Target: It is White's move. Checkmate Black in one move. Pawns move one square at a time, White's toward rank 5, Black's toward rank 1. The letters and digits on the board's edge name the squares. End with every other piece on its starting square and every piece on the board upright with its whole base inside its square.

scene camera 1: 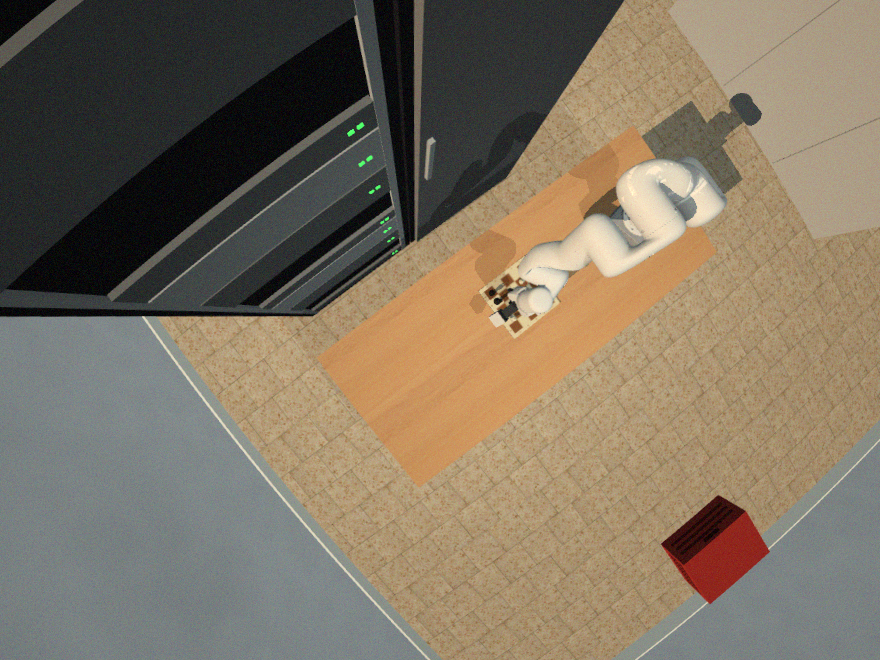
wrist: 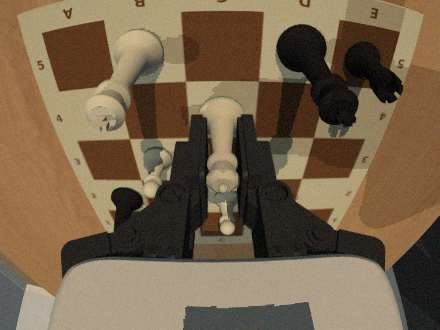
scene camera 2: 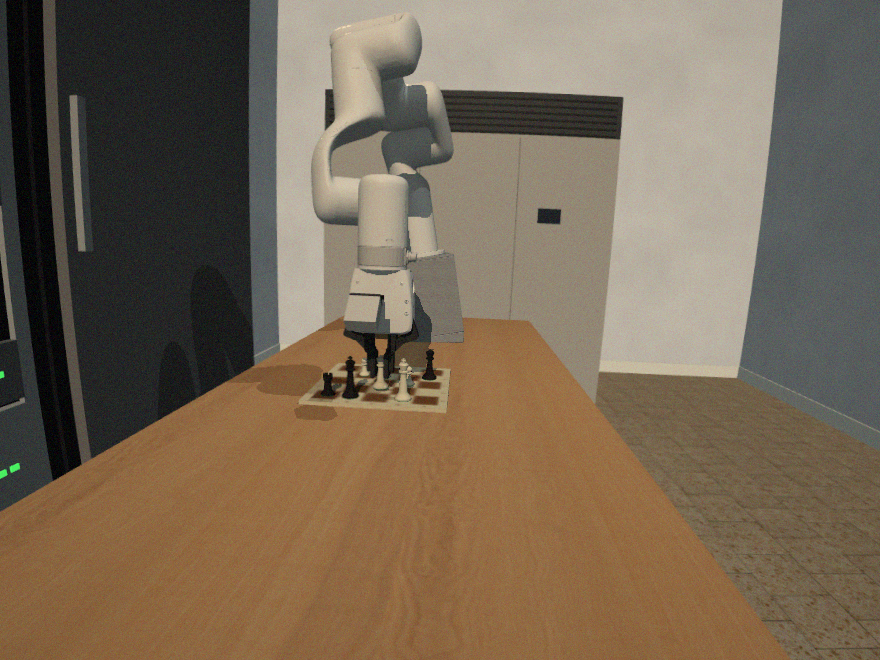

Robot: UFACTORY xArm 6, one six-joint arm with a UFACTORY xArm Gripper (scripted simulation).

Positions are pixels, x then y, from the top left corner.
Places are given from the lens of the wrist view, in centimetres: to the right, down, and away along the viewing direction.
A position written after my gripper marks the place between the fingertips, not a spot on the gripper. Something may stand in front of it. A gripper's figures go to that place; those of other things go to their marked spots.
my gripper point(wrist: 221, 137): 0, -1, 14
white king point(wrist: 138, 52): -4, -5, 12
black chess piece point(wrist: 302, 48): 4, -5, 11
white pawn point(wrist: 157, 159): -4, 0, 17
The marked spots on the black chess piece and the white pawn are 11 cm apart.
